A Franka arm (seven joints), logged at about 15 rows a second.
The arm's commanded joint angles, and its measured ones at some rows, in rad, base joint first. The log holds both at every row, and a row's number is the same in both.
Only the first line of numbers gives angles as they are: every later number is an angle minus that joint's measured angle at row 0.
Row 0, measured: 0.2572, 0.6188, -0.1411, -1.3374, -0.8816, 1.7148, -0.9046
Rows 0 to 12, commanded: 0.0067, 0.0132, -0.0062, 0.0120, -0.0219, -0.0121, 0.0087; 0.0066, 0.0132, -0.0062, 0.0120, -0.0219, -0.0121, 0.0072; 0.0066, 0.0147, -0.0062, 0.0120, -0.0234, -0.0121, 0.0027; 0.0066, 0.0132, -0.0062, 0.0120, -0.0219, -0.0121, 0.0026; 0.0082, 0.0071, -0.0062, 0.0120, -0.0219, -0.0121, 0.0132; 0.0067, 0.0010, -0.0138, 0.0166, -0.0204, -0.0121, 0.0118; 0.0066, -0.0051, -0.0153, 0.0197, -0.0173, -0.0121, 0.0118; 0.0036, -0.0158, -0.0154, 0.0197, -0.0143, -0.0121, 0.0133; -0.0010, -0.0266, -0.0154, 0.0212, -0.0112, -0.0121, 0.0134; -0.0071, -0.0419, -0.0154, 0.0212, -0.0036, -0.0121, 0.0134; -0.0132, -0.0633, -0.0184, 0.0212, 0.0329, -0.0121, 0.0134; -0.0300, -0.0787, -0.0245, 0.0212, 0.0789, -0.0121, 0.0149; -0.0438, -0.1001, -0.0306, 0.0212, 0.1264, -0.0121, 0.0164
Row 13, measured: -0.0165, -0.0437, -0.0262, 0.0330, 0.0534, -0.0037, 0.0116
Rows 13 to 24, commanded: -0.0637, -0.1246, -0.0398, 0.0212, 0.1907, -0.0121, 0.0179; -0.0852, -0.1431, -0.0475, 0.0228, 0.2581, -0.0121, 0.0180; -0.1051, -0.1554, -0.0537, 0.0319, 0.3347, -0.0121, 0.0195; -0.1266, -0.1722, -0.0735, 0.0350, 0.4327, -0.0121, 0.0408; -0.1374, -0.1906, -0.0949, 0.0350, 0.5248, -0.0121, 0.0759; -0.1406, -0.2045, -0.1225, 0.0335, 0.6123, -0.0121, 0.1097; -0.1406, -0.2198, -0.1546, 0.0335, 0.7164, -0.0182, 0.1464; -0.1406, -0.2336, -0.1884, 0.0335, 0.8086, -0.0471, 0.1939; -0.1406, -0.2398, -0.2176, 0.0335, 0.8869, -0.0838, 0.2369; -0.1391, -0.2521, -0.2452, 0.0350, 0.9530, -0.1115, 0.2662; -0.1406, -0.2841, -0.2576, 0.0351, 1.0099, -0.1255, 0.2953; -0.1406, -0.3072, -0.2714, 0.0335, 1.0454, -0.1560, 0.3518
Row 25, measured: -0.1483, -0.2461, -0.2476, 0.0449, 0.9657, -0.1038, 0.2609
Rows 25 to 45, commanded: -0.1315, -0.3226, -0.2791, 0.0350, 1.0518, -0.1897, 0.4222; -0.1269, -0.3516, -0.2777, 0.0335, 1.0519, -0.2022, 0.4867; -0.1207, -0.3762, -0.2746, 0.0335, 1.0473, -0.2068, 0.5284; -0.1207, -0.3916, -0.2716, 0.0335, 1.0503, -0.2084, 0.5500; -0.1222, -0.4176, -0.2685, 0.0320, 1.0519, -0.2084, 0.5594; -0.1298, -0.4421, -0.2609, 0.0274, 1.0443, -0.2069, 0.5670; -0.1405, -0.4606, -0.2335, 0.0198, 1.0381, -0.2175, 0.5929; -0.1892, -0.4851, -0.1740, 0.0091, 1.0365, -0.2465, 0.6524; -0.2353, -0.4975, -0.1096, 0.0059, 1.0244, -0.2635, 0.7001; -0.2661, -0.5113, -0.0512, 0.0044, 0.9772, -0.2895, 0.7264; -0.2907, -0.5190, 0.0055, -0.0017, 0.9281, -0.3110, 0.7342; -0.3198, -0.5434, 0.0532, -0.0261, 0.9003, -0.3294, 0.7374; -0.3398, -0.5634, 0.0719, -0.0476, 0.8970, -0.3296, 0.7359; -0.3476, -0.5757, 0.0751, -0.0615, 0.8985, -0.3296, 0.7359; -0.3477, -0.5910, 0.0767, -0.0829, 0.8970, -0.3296, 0.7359; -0.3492, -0.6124, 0.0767, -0.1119, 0.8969, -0.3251, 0.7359; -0.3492, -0.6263, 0.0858, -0.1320, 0.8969, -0.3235, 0.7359; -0.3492, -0.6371, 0.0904, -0.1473, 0.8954, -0.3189, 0.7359; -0.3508, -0.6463, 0.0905, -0.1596, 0.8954, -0.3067, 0.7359; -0.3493, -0.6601, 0.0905, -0.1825, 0.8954, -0.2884, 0.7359; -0.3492, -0.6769, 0.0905, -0.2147, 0.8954, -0.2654, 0.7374
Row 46, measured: -0.3391, -0.6155, 0.0746, -0.1272, 0.9089, -0.3156, 0.7291
